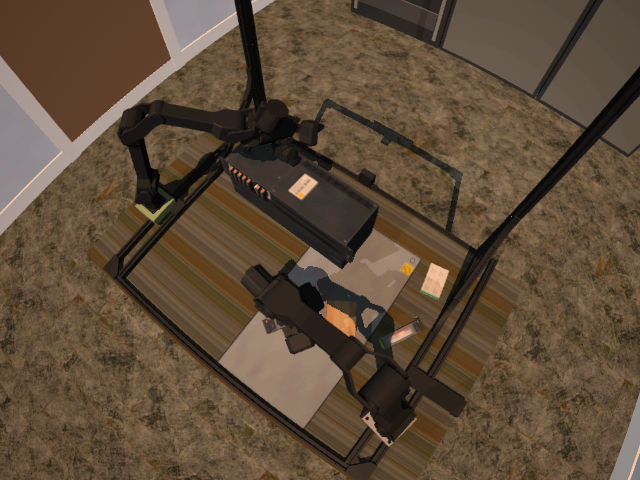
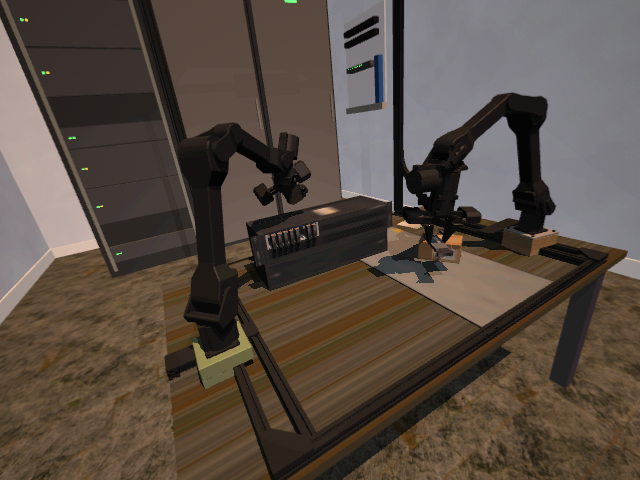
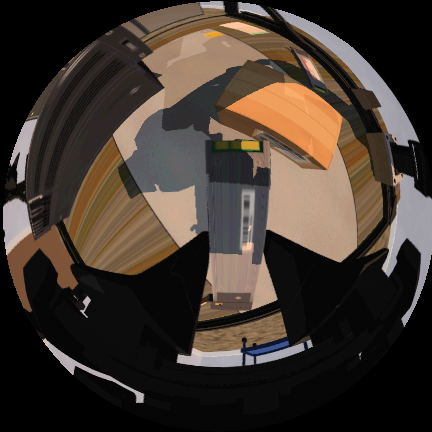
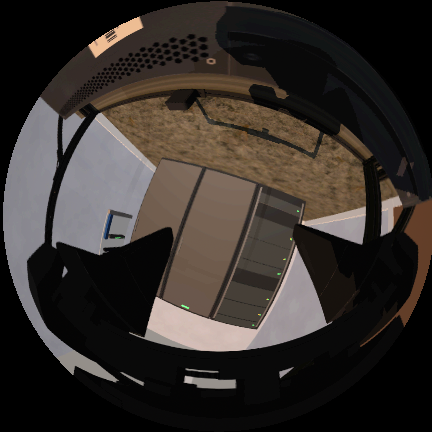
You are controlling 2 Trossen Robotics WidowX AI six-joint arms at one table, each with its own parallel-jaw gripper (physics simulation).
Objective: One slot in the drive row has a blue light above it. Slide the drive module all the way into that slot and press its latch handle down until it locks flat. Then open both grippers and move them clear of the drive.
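Frame: origin at the left arm's base, x ahead, y left, z up, level; centimetres.
Seen in the pictures: left gripper, fingertip midpoint: (image 2: 435, 243) (image 3: 235, 236); right gripper, fingertip midpoint: (image 4: 235, 232); left arm's base, origin of the base link: (image 2: 530, 229); right arm's base, origin of the base link: (image 1: 154, 202) (image 2: 220, 342).
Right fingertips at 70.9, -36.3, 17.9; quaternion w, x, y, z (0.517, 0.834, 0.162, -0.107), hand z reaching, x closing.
Note:
Pixels of each thing's top centre, then the offset from my right fingertips to it, as dx, dy, dz. Level surfaces: height alone.
- drive module, middle of its top: (image 3: 226, 253) (image 2: 434, 242) -34.2, +37.8, -13.5
- grey mat, its level: dz -23.8
- black server chassis, middle of its top: (image 1: 296, 179) (image 2: 317, 212) -8.7, +12.9, -6.5
- orange cardboard box, middle of its top: (image 3: 291, 103) (image 1: 340, 322) (image 2: 440, 238) -43.9, +28.4, -17.8
- white card, middle of its top: (image 1: 434, 281) (image 2: 410, 224) -53.2, -1.8, -23.9
- small flat stick, middle of its top: (image 3: 306, 64) (image 1: 401, 332) -56.8, +16.9, -23.1
My left gripper (image 1: 285, 333) (image 2: 438, 238) (image 3: 235, 236) is shut on the drive module (image 3: 235, 209), a long grey slab with a green strip at its far end. It holds the module a little above the grey mat (image 1: 280, 376) (image 2: 494, 286) (image 3: 306, 209). The black server chassis (image 1: 318, 210) (image 2: 351, 229) (image 3: 80, 120) lies across the table, its drive row (image 1: 247, 182) (image 2: 291, 238) at one end. I cannot make out a blue light. My right gripper (image 1: 312, 130) (image 2: 285, 171) (image 4: 235, 232) is open and empty, high above the chassis's back edge.
An orange cardboard box (image 1: 341, 320) (image 2: 455, 240) (image 3: 289, 116) sits on the mat just beyond the held module. A white card (image 1: 434, 281) and a small flat stick (image 1: 404, 333) (image 3: 310, 66) lie near the right rail. Black frame rails (image 1: 175, 324) (image 2: 290, 405) border the table.

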